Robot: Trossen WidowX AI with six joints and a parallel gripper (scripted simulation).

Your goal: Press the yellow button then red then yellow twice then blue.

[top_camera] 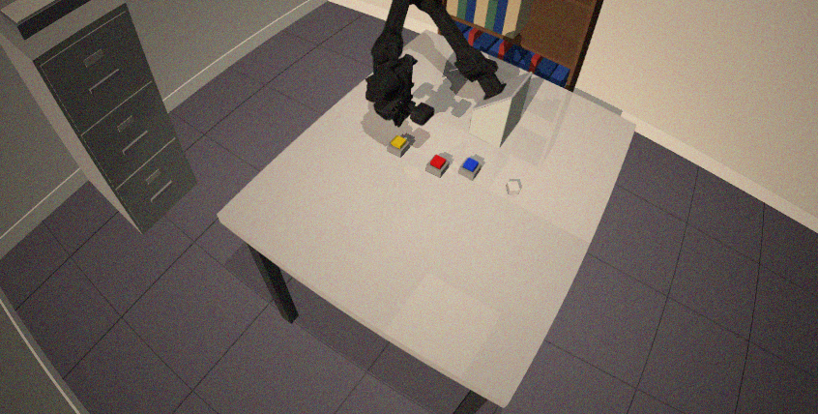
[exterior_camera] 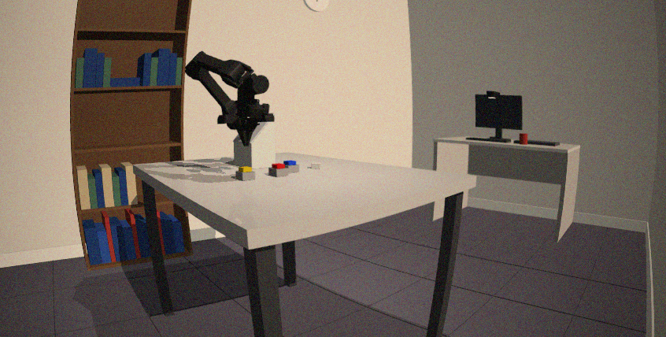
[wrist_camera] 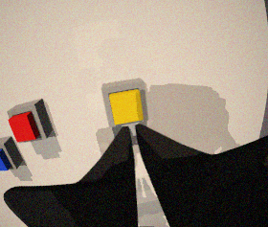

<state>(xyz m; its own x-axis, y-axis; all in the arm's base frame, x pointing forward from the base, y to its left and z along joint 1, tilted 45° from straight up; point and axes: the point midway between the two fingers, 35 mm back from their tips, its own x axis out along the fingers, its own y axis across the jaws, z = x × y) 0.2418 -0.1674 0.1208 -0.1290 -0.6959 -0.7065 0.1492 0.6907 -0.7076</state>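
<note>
The yellow button is 70 mm below my gripper tip and 10 mm behind it. The rest, counted from my gripper tip: red button: 130 mm to the left, 70 mm below, 10 mm ahead; then small white block: 350 mm to the left, 100 mm below, 20 mm behind; then blue button: 220 mm to the left, 70 mm below, 20 mm behind.
</note>
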